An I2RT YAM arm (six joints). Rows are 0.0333 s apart.
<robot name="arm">
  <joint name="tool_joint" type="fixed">
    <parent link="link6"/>
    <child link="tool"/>
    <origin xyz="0 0 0" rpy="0 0 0"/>
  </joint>
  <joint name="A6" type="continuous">
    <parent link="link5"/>
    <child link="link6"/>
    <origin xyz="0.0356 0 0.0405" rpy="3.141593 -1.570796 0"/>
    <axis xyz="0 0 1"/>
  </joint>
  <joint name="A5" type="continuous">
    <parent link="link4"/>
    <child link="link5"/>
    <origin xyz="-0.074 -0.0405 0.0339" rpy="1.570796 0 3.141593"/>
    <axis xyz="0 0 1"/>
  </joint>
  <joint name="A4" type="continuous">
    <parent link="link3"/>
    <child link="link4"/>
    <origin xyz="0.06 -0.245 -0.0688" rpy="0 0 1.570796"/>
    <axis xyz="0 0 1"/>
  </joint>
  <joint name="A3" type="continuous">
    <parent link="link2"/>
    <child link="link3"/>
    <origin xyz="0 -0.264 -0.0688" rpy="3.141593 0 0"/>
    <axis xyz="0 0 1"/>
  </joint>
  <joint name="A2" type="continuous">
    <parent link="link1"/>
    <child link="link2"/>
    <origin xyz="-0.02 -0.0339 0.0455" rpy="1.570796 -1.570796 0"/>
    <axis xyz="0 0 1"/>
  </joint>
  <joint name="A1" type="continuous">
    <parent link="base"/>
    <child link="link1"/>
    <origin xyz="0 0 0.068" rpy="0 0 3.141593"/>
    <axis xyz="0 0 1"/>
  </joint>
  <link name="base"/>
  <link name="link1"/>
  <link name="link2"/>
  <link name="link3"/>
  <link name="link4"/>
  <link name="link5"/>
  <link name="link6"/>
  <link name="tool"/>
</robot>
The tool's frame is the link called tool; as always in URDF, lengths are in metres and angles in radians. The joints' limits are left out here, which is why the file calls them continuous.
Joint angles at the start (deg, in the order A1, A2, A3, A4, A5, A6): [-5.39 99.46 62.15 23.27 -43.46 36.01]
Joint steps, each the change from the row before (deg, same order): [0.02 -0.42 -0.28 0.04 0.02 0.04]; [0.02 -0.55 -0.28 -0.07 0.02 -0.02]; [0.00 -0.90 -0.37 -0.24 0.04 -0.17]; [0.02 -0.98 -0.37 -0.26 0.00 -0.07]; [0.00 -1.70 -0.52 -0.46 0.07 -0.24]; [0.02 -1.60 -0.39 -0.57 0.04 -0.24]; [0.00 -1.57 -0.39 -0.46 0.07 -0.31]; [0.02 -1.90 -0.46 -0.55 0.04 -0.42]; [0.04 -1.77 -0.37 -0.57 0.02 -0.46]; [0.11 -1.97 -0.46 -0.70 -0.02 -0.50]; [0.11 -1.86 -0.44 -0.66 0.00 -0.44]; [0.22 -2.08 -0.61 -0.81 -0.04 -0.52]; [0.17 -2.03 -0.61 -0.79 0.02 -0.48]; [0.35 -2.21 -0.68 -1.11 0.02 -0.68]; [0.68 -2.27 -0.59 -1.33 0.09 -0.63]
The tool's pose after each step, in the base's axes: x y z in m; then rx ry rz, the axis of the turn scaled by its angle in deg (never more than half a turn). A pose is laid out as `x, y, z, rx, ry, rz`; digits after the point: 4 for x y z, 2 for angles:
0.3905, -0.0121, 0.2501, 6.33, 107.13, 60.58
0.3885, -0.0118, 0.2519, 6.19, 106.96, 60.52
0.3855, -0.0115, 0.2551, 5.89, 106.69, 60.31
0.3822, -0.0111, 0.2588, 5.59, 106.39, 60.20
0.3766, -0.0106, 0.2656, 5.00, 105.74, 59.82
0.3714, -0.0100, 0.2722, 4.41, 105.16, 59.49
0.3661, -0.0096, 0.2787, 3.76, 104.50, 59.06
0.3596, -0.0088, 0.2864, 2.88, 103.68, 58.54
0.3535, -0.0080, 0.2935, 1.97, 102.91, 58.04
0.3464, -0.0067, 0.3009, 0.95, 102.16, 57.59
0.3395, -0.0054, 0.3076, 0.04, 101.46, 57.18
0.3315, -0.0034, 0.3139, -1.01, 100.84, 56.84
0.3236, -0.0018, 0.3197, -1.90, 100.23, 56.45
0.3148, 0.0008, 0.3252, -3.01, 99.79, 56.09
0.3056, 0.0051, 0.3307, -4.26, 99.45, 55.97

